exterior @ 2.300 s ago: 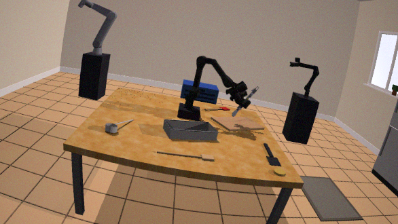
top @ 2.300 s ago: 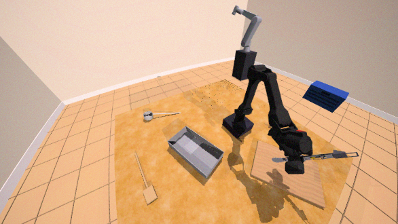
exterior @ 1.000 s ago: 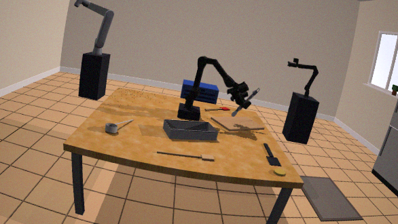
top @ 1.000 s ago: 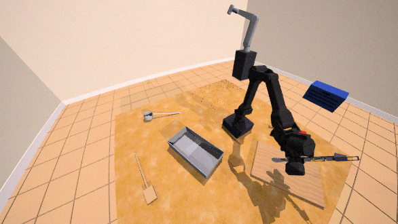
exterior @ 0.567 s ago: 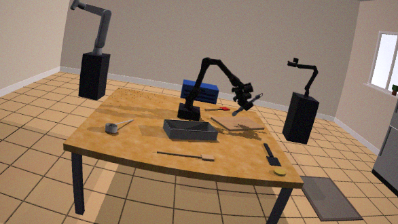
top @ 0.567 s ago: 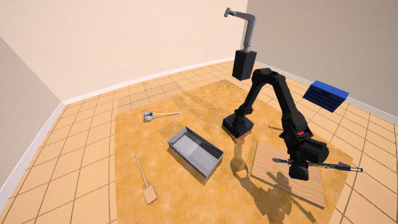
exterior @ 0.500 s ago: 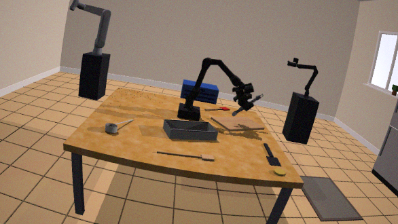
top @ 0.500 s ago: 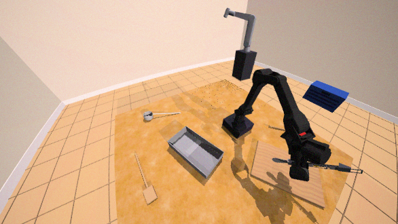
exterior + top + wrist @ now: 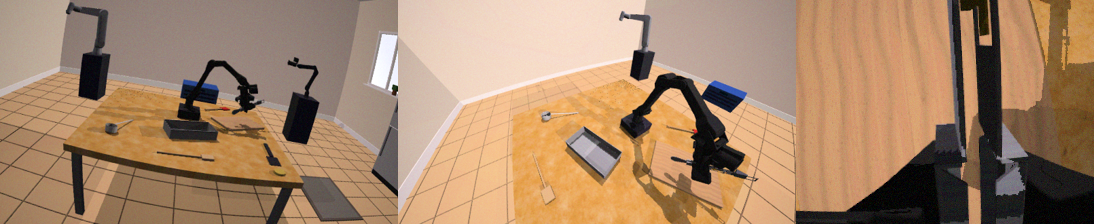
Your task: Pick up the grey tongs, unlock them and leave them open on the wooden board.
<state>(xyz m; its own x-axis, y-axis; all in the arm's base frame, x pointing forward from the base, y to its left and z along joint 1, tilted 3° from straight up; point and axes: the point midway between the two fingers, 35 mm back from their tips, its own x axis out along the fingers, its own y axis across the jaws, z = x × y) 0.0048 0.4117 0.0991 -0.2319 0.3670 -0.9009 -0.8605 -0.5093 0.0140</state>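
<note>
Now: the wooden board 20 mm behind my gripper tip, 30 mm to the right of it and 100 mm below it. Round my gripper tip: grey roasting tin 380 mm ahead, 380 mm to the right, 80 mm below; then black spatula 480 mm ahead, 140 mm to the left, 110 mm below; then red spatula 320 mm behind, 170 mm to the right, 100 mm below.
</note>
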